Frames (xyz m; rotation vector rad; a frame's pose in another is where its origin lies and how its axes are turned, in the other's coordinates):
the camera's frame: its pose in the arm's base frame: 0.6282 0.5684 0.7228 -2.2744 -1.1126 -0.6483
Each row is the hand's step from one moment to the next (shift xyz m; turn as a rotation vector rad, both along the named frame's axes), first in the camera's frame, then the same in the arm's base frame.
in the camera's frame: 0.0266 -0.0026 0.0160 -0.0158 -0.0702 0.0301
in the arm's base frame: 0.0155 0.0266 0.0050 -0.0602 0.0471 -0.0153
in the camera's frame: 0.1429 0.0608 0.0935 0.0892 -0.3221 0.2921
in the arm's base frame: 0.1454 0.1082 0.0034 -0.1589 0.4054 -0.0860
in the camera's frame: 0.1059 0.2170 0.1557 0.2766 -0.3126 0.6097
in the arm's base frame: 0.2642 0.0446 -0.1038 0.0111 0.7081 -0.2106
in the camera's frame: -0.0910 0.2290 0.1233 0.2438 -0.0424 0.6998
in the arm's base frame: 0.1601 -0.0936 -0.2038 0.2304 0.6047 -0.3637
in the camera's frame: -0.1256 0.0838 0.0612 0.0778 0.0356 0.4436
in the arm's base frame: 0.0111 -0.0762 -0.1436 0.1550 0.3070 -0.2929
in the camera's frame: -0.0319 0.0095 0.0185 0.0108 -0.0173 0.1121
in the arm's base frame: -0.0062 -0.0113 -0.0358 0.0129 0.0864 -0.0731
